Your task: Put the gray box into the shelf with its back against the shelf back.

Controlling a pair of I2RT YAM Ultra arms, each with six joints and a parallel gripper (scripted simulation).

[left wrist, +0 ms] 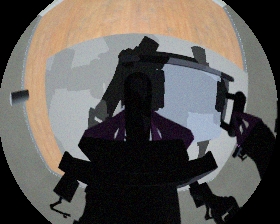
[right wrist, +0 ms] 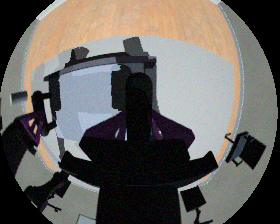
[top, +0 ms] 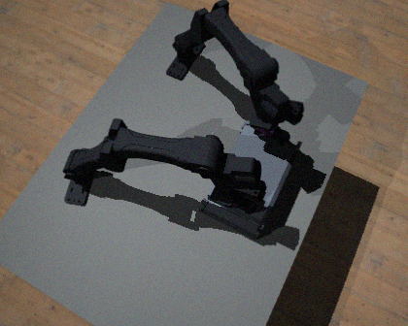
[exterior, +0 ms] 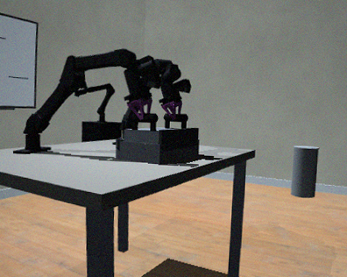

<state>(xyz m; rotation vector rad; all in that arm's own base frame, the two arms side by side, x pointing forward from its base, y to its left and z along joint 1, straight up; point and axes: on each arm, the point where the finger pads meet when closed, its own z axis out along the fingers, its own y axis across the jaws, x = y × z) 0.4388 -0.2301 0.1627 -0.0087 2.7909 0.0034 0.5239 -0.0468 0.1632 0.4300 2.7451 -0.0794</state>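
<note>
My right hand is 12 cm to the right of the gray box, 5 cm above it and 2 cm past it.
Now: the gray box 2 cm ahead of my left hand, 12 cm to the right of it and 5 cm below it.
</note>
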